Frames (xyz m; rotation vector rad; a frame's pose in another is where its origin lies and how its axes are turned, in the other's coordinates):
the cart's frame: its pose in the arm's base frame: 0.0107 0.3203 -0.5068 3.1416 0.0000 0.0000
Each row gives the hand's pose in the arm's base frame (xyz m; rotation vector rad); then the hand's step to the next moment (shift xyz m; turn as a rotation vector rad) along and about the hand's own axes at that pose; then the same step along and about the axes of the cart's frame.
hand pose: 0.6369 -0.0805 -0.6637 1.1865 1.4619 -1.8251
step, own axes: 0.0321 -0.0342 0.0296 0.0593 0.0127 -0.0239
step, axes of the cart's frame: -0.0527 0.0142 0.0096 -0.0110 -0.0265 0.0585
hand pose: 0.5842 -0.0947 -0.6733 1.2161 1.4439 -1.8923
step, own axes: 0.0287 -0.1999 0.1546 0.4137 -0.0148 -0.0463
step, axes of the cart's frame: -0.2277 0.0715 -0.0878 -0.2018 -0.1081 0.3480
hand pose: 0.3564 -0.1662 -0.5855 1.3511 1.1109 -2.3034
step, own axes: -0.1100 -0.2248 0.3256 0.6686 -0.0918 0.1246
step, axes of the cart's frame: -0.2719 0.0983 -0.2916 -0.4906 -0.0777 0.4736
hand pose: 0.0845 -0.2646 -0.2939 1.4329 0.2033 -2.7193
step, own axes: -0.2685 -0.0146 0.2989 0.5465 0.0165 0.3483
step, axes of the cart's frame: -0.0938 0.0308 -0.3897 -0.5917 0.0627 0.2574
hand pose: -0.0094 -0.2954 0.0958 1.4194 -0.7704 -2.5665
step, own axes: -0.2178 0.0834 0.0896 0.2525 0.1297 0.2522
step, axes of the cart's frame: 0.0360 -0.0334 -0.2450 -0.3657 0.1001 0.0207
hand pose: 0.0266 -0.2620 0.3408 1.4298 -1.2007 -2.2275
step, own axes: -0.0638 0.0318 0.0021 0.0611 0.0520 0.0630
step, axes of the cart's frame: 0.0228 -0.0178 -0.0652 -0.0947 0.0363 -0.0106
